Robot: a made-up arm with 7 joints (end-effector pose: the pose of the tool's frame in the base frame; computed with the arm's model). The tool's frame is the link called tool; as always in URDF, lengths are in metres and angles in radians. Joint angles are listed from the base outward.
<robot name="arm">
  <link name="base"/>
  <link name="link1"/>
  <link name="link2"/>
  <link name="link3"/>
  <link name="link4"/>
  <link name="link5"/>
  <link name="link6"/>
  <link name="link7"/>
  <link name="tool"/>
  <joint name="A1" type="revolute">
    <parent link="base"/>
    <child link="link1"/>
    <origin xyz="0 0 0"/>
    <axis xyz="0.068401 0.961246 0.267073"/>
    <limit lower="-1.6" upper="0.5"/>
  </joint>
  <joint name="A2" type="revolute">
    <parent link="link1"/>
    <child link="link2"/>
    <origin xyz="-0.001 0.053 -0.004"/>
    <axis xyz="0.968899 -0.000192 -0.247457"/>
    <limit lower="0" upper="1.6"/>
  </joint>
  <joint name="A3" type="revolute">
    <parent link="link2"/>
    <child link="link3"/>
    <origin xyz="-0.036 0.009 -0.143"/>
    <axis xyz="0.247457 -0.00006 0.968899"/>
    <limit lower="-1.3" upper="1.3"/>
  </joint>
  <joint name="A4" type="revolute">
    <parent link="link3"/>
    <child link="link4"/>
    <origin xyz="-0.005 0 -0.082"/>
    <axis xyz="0.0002 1 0.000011"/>
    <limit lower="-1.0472" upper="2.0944"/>
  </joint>
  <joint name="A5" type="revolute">
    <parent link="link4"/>
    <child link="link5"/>
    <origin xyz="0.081 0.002 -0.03"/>
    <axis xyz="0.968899 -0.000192 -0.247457"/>
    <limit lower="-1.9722" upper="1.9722"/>
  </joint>
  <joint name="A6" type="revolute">
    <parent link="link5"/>
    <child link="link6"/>
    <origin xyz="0.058 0 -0.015"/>
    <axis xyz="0.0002 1 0.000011"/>
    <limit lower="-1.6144" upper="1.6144"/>
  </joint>
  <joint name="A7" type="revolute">
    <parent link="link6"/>
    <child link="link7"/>
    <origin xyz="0.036 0 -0.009"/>
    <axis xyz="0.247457 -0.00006 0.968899"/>
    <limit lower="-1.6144" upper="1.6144"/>
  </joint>
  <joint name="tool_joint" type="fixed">
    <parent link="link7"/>
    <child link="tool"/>
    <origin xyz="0 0 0" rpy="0 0.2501 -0.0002"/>
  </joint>
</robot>
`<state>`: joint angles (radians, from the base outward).
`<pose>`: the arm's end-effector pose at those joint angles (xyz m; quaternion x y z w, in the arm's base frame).
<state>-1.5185 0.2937 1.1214 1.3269 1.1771 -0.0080 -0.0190</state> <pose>0.4201 0.1073 -0.0768 0.1813 0.0804 0.0809 0.9768</pose>
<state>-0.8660 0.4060 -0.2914 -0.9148 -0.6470 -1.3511 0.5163</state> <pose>0.1481 0.0635 -0.0173 -0.5833 -0.7291 -0.2234 0.2797</pose>
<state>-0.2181 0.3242 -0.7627 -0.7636 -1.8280 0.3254 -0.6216</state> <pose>0.0963 -0.0163 -0.1422 -0.6583 0.0516 -0.6965 0.2809</pose>
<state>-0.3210 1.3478 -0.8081 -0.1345 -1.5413 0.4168 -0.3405</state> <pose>0.1562 0.2156 -0.1829 -0.1560 0.5212 -0.3098 0.7798</pose>
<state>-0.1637 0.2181 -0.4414 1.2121 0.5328 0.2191 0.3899</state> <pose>0.0296 0.1235 -0.4065 0.5478 0.5163 -0.1319 0.6450</pose>
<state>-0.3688 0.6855 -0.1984 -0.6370 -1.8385 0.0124 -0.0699</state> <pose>0.1873 0.0965 -0.0992 -0.5245 -0.0341 -0.4212 0.7392</pose>
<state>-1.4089 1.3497 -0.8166 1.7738 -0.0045 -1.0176 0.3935</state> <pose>0.2140 0.3915 0.0317 0.6400 -0.1330 0.3045 0.6928</pose>
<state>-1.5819 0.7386 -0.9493 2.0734 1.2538 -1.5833 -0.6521</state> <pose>0.3179 0.2422 -0.0666 0.5371 0.3185 -0.7216 0.2989</pose>
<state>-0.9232 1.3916 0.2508 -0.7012 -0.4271 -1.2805 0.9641</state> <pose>0.1101 0.1439 0.0993 -0.1474 -0.8996 -0.2592 0.3190</pose>
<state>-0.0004 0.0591 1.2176 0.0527 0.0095 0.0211 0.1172</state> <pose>0.0057 0.2624 -0.2489 0.0850 0.1133 0.6133 0.7771</pose>
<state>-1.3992 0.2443 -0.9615 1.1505 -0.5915 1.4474 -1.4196</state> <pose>0.3682 0.0179 -0.1529 -0.1742 0.7382 -0.4144 0.5029</pose>
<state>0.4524 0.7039 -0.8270 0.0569 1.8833 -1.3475 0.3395</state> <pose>-0.1254 0.1177 -0.2739 0.1459 -0.2611 -0.8830 0.3618</pose>
